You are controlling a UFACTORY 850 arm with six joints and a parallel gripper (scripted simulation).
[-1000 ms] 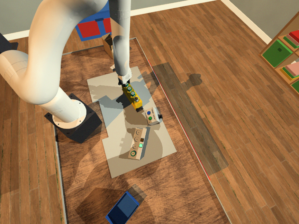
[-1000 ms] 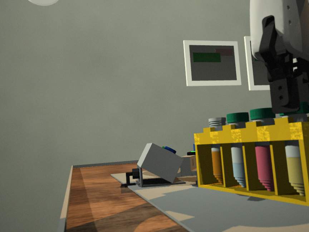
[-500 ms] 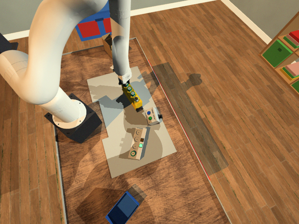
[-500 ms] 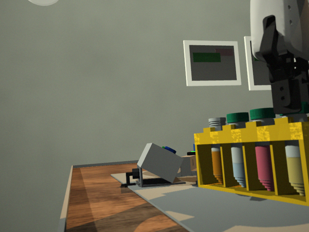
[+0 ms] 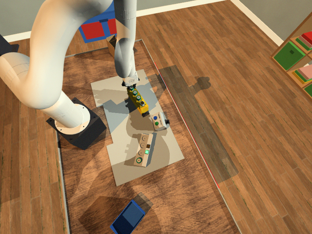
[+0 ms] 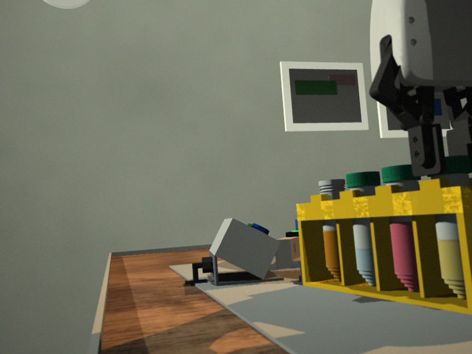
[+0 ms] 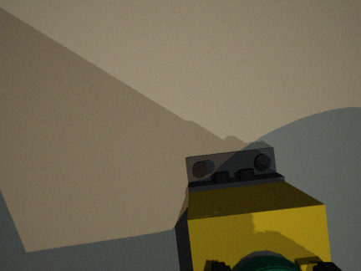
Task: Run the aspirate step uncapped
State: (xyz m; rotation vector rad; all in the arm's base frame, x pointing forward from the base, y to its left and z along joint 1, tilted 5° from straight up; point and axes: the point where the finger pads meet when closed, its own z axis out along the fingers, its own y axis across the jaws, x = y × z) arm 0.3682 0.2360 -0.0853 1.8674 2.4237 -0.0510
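The green cap is 52 cm to the right of my hand, 11 cm below it and 3 cm behind it. Round my hand: blue cycle key (25 cm to the right, 13 cm ahead, 6 cm below); then grey key housing (27 cm to the right, 15 cm ahead, 7 cm below); then green key (30 cm to the right, 13 cm ahead, 6 cm below).
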